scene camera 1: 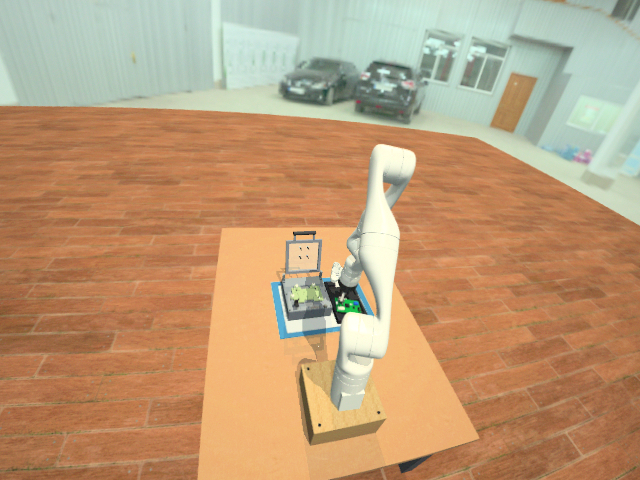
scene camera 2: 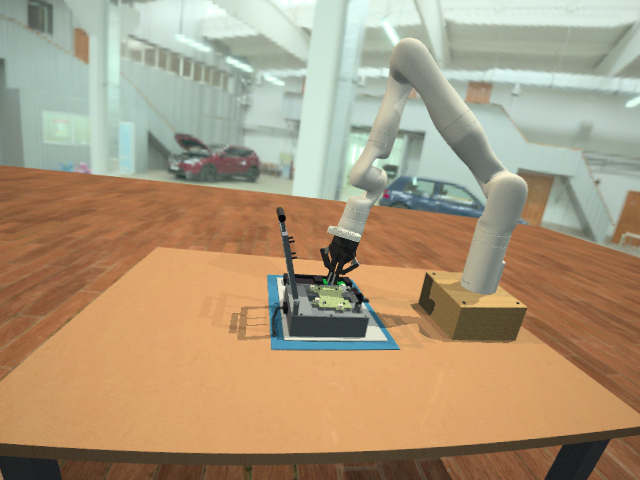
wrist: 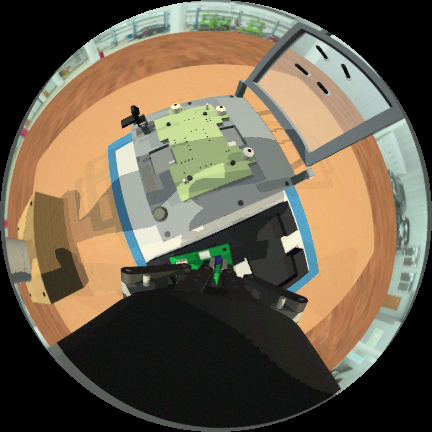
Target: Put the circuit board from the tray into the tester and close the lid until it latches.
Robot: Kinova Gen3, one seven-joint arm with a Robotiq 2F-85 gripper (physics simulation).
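Frame: origin at the arm's base, x ahead, y left, z up, level; metres.
Where they show: gripper, fingertip midpoint: [scene camera 1: 340, 300] [scene camera 2: 330, 283] [wrist: 217, 265]; arm's base, origin of the base link: [scene camera 1: 345, 394] [scene camera 2: 476, 286].
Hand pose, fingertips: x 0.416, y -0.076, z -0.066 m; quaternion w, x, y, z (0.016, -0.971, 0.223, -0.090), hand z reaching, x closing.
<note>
Things, the pixels of their top centre, and the offset from my fingertips. "pt": a spot on its surface instead. Level surfaces: height alone.
- green circuit board, middle of its top: [wrist: 210, 293] [scene camera 2: 335, 278] [scene camera 1: 348, 303] 0.031 m right, 0.018 m back, 0.005 m up
- black tray, surface spot: [wrist: 260, 227] [scene camera 1: 331, 291] pt 0.024 m left, 0.075 m ahead, 0.024 m down
- blue-bordered mat, its level: 0.040 m down
- black latch, middle of its top: [wrist: 125, 109] [scene camera 2: 364, 293] 0.192 m left, 0.055 m back, 0.065 m up
The green circuit board [scene camera 1: 347, 305] [wrist: 200, 254] lies low in the black tray [scene camera 1: 330, 290] [wrist: 260, 227], partly hidden by my fingers in the wrist view. My gripper [scene camera 2: 330, 282] [wrist: 217, 265] points down at the board. Its fingers are drawn together, with a narrow strip of green and a blue part of the board between them. It is shut on the circuit board, though the exact contact is partly hidden. The grey tester [scene camera 1: 309, 311] [scene camera 2: 326, 325] [wrist: 200, 220] stands beside the tray with a light green plate on top. Its clear-windowed lid [scene camera 1: 303, 256] [scene camera 2: 288, 263] [wrist: 306, 161] stands open and upright.
The tester and tray rest on a blue-bordered mat [scene camera 1: 277, 310] [scene camera 2: 330, 346] [wrist: 305, 235]. A black latch [scene camera 2: 363, 299] [wrist: 135, 120] stands on the tester's side opposite the lid hinge. The arm's wooden base block [scene camera 1: 343, 423] [scene camera 2: 485, 328] [wrist: 47, 240] is farther off.
</note>
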